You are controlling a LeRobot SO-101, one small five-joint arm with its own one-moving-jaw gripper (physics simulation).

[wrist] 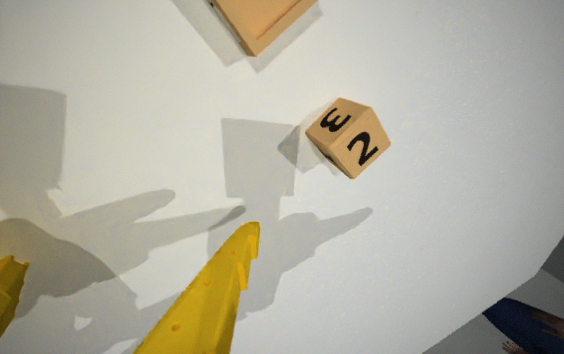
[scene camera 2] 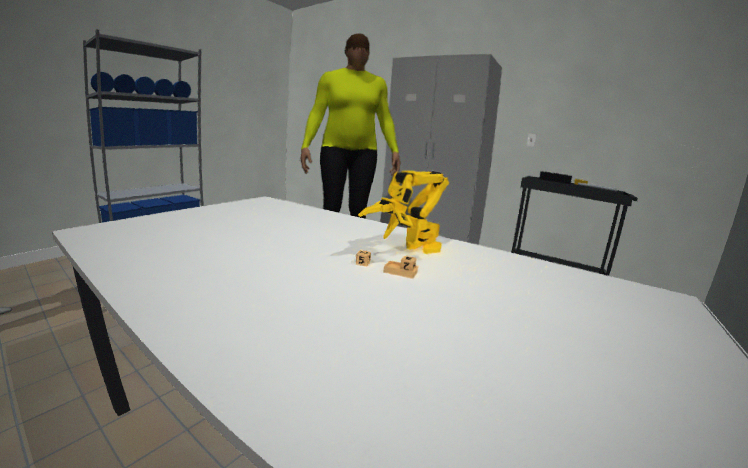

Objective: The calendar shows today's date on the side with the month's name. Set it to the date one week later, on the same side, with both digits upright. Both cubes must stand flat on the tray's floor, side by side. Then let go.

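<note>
A loose wooden cube (scene camera 2: pixel 362 258) (wrist: pixel 350 137) rests on the table beside the tray. It shows a 5 in the scene view and a 3 and a 2 in the wrist view, with a sliver of another marked face. The wooden tray (scene camera 2: pixel 394 271) (wrist: pixel 281 27) stands apart from it; a second cube (scene camera 2: pixel 408 263) sits at its right end in the scene view, showing a 2-like digit, and the other end is bare. The month's name is cut off in the wrist view. My gripper (scene camera 2: pixel 374 226) (wrist: pixel 137 242) is open and empty, raised above the table, its jaws away from both cubes.
The arm's base (scene camera 2: pixel 422 234) stands on the white table (scene camera 2: pixel 342 342), behind the tray in the scene view. A person in a yellow top (scene camera 2: pixel 353 107) stands beyond the table. A shelf rack (scene camera 2: pixel 199 126), a cabinet (scene camera 2: pixel 413 121) and a side table (scene camera 2: pixel 595 194) are farther back.
</note>
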